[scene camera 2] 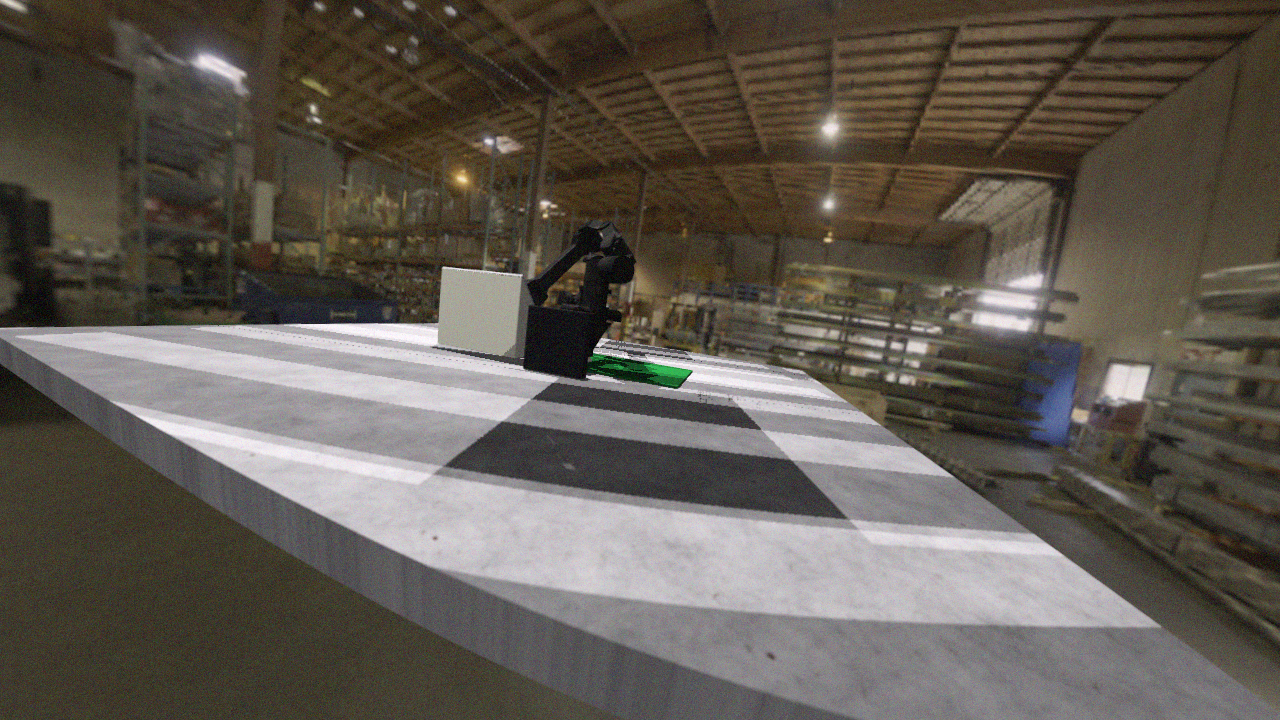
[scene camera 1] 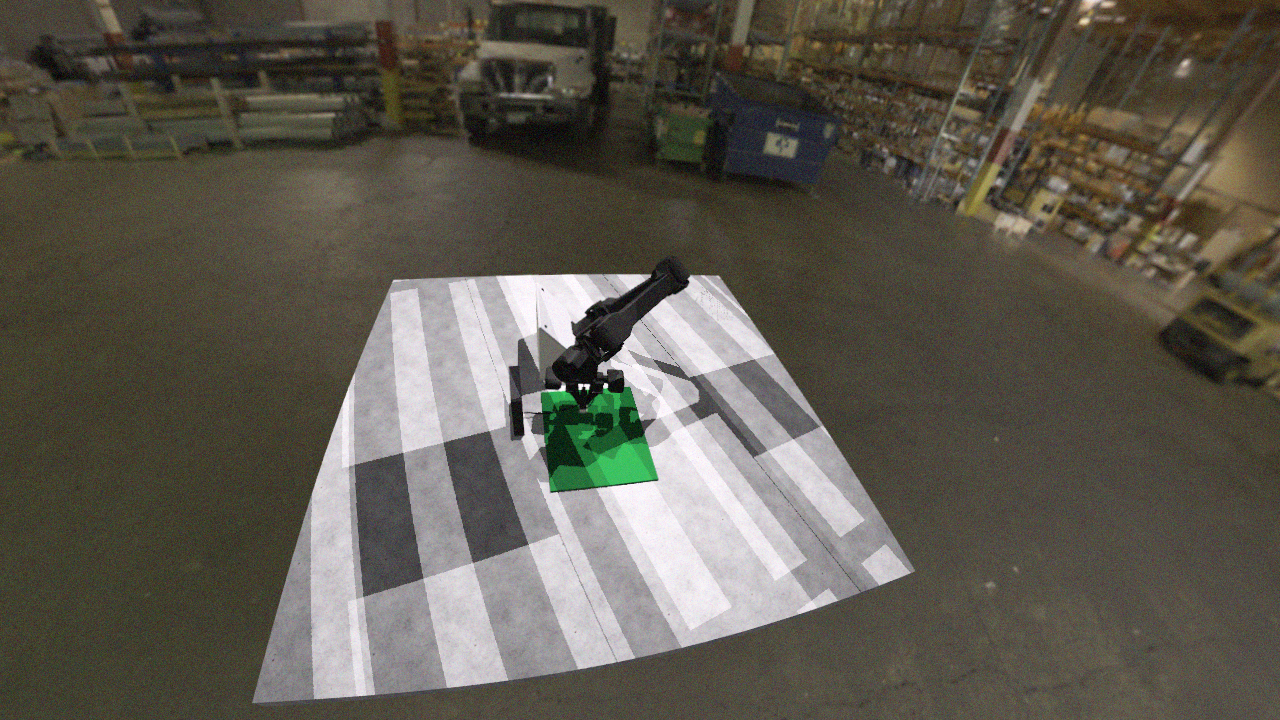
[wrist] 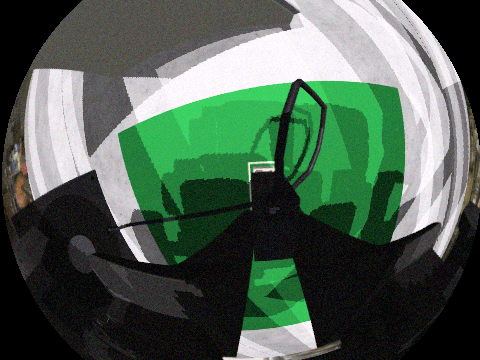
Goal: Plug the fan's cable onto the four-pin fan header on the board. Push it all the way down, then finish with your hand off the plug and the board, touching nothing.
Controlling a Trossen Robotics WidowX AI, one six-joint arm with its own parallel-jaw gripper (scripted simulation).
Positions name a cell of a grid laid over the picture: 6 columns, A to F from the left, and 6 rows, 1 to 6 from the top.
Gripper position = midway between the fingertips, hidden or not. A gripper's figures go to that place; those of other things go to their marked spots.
My gripper (wrist: D4): 0.10 m from the lens. A dark fan plug (wrist: D4) is 0.07 m from the lens. A black fan block (wrist: A4): 0.17 m from the lens. A green board (wrist: C3): 0.12 m from the lens. The marked spots on the dark fan plug and the green board are 0.07 m apart.
